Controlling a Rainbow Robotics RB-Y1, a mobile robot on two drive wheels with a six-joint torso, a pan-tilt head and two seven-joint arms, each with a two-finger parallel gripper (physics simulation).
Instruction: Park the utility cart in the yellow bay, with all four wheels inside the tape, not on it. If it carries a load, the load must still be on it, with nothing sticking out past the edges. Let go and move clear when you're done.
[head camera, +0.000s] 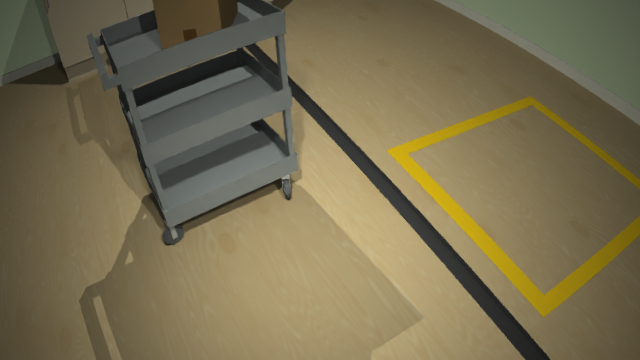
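Places are measured from the robot's base along level axes (x ahead, y left, z up), in centimetres.
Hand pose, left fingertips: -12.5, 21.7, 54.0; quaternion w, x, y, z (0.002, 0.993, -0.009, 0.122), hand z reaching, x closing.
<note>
Each offset is from my left fingertips to the top centre of the thing, as dx, dy, dz. "pt": to the spot under its first point.
A grey three-shelf utility cart (215, 132) stands upright at the upper left, left of a black floor strip. A brown cardboard box {pt +145.4, +19.7, +34.9} (192, 22) stands on its top tray; the box's upper part is cut off by the frame. The cart's handle {pt +129.2, +50.1, +32.3} (100, 62) is at its left end. Two of its wheels show at the near side; the far wheels are hidden. The yellow tape bay (465, 226) is on the floor at the right, beyond the black strip, with its right corner cut off. The cart stands outside the bay. Neither gripper shows.
The black strip (415, 217) runs diagonally between cart and bay and stands out from the floor; its height is unclear. A pale cabinet (92, 32) stands behind the cart at the upper left. A green wall (565, 35) with a grey baseboard runs along the upper right.
</note>
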